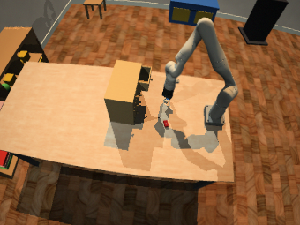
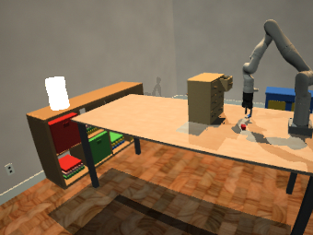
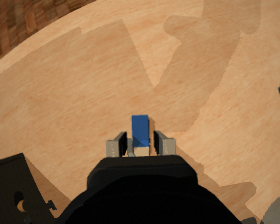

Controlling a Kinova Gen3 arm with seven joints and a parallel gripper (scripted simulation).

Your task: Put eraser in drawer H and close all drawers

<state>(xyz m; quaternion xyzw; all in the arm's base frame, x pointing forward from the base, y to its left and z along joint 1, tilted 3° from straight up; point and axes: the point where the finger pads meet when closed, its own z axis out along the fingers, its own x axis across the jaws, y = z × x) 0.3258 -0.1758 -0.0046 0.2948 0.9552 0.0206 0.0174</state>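
My hand is 10 mm to the right of the blue-and-white eraser and 30 mm above it. Round my hand: red block 40 mm ahead, 200 mm to the left, 30 mm below.
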